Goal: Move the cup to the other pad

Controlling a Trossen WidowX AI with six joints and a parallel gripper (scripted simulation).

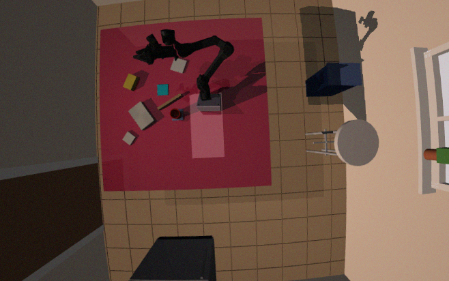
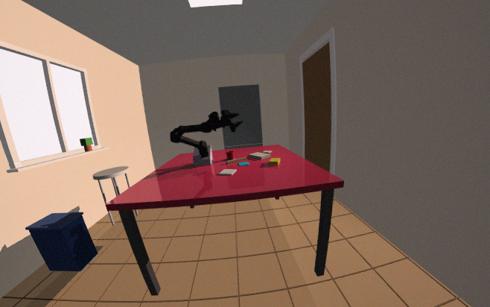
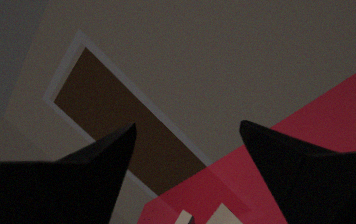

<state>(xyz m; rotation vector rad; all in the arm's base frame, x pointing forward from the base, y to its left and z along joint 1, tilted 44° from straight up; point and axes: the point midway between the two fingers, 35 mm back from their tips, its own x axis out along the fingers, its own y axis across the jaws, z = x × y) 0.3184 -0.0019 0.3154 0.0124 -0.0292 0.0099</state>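
My gripper tip is now 8 cm past the red cup, 28 cm to the right of it and 34 cm above it. Round my gripper tip: wooden stick: 4 cm behind, 17 cm to the left, 37 cm below; then teal pad: 1 cm ahead, 7 cm to the left, 38 cm below.
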